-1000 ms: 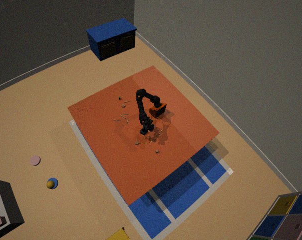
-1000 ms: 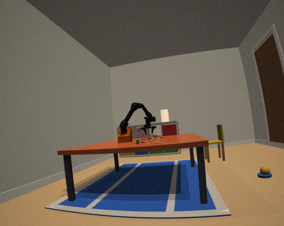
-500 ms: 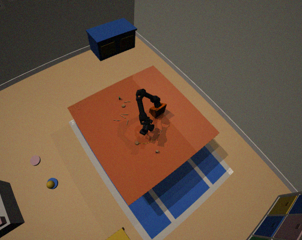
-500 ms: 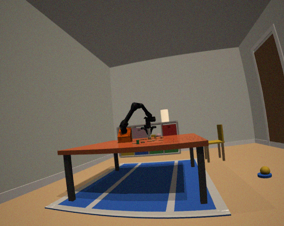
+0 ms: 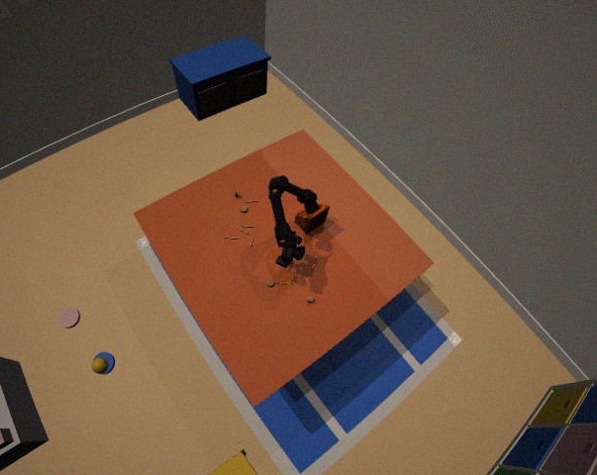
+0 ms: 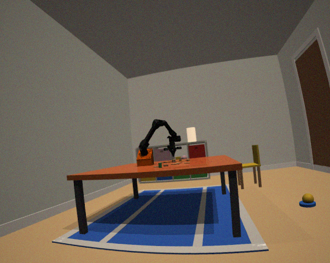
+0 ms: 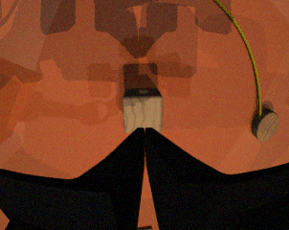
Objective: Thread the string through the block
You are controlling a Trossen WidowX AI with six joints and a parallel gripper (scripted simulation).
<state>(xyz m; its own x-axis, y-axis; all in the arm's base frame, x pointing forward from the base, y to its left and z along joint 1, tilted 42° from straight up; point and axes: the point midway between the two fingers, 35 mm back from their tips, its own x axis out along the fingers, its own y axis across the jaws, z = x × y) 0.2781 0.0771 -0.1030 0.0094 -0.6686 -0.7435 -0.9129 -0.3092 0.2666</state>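
Now: gripper tip 5 cm above the wooden block. The rest, counted from my gripper tip: green object: 54 cm to the right, 4 cm below, 3 cm behind; thin wooden stick: 12 cm behind, 10 cm to the left, 6 cm below.
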